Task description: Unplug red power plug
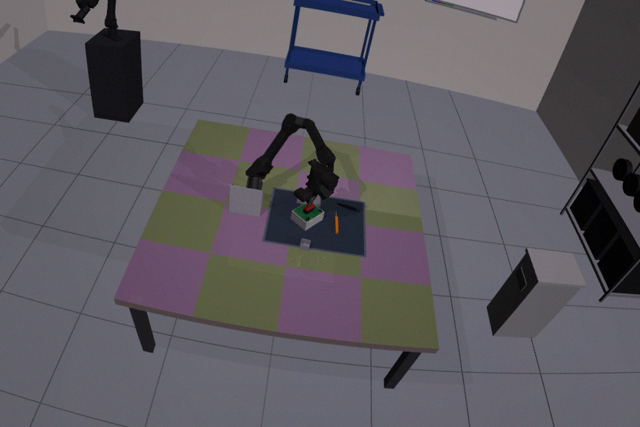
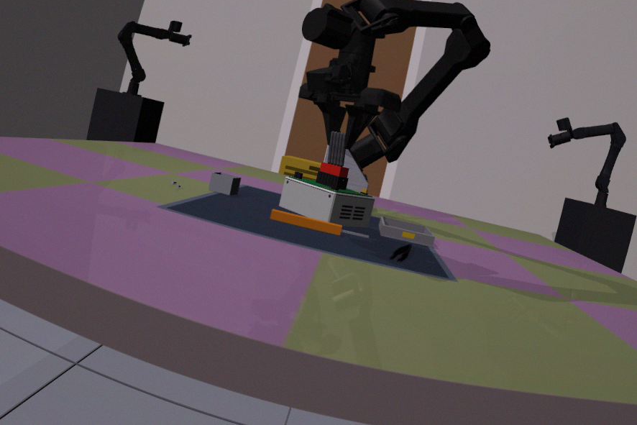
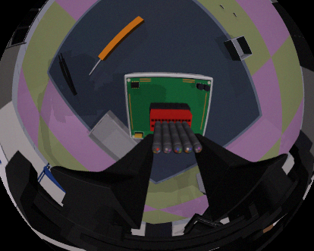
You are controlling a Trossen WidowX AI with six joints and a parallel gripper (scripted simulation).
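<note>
Now: the red power plug 3 cm below my gripper tip. The rest, counted from my gripper tip: dark mat (12 cm below, 5 cm ahead).
</note>
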